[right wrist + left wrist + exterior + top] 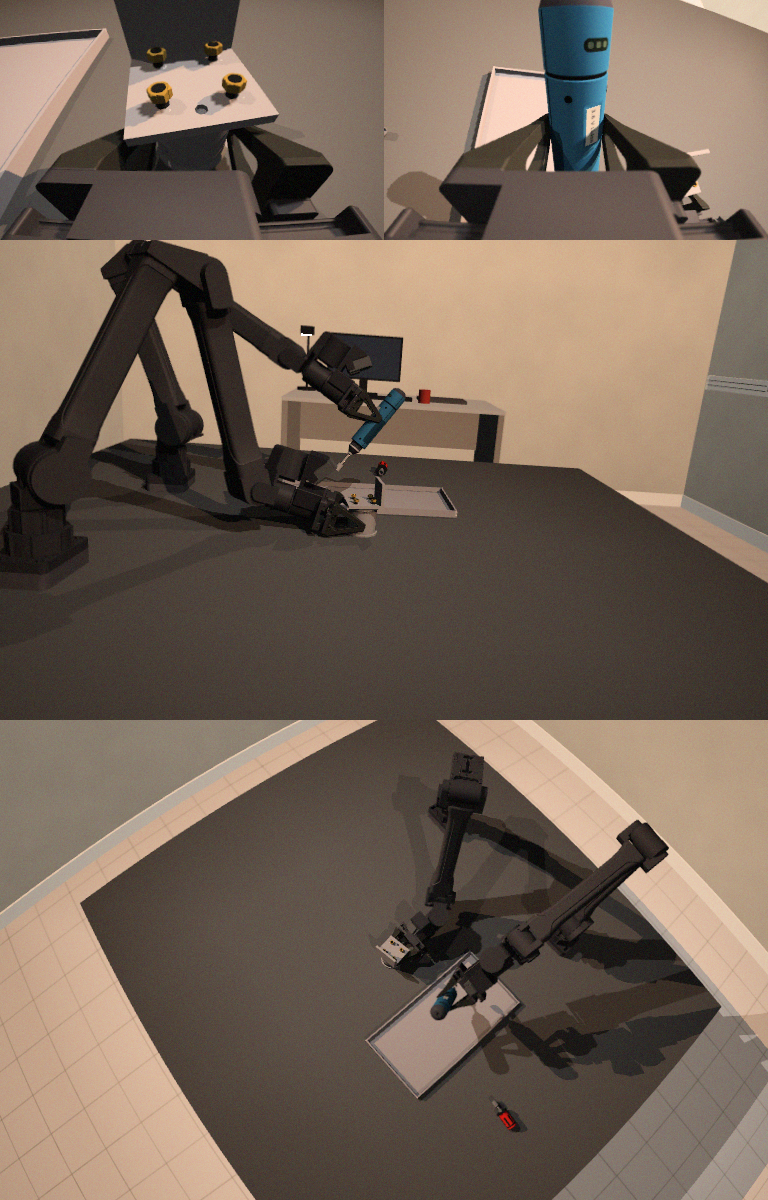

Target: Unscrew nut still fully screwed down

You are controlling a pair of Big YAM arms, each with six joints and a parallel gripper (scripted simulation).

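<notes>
My right gripper is now 1 cm below the joint module. From my right hand the other things lie so: nut 2 cm ahead, 2 cm to the left, 5 cm above; grey bracket 5 cm above; tip 6 cm behind, 20 cm to the left, 8 cm above.
</notes>
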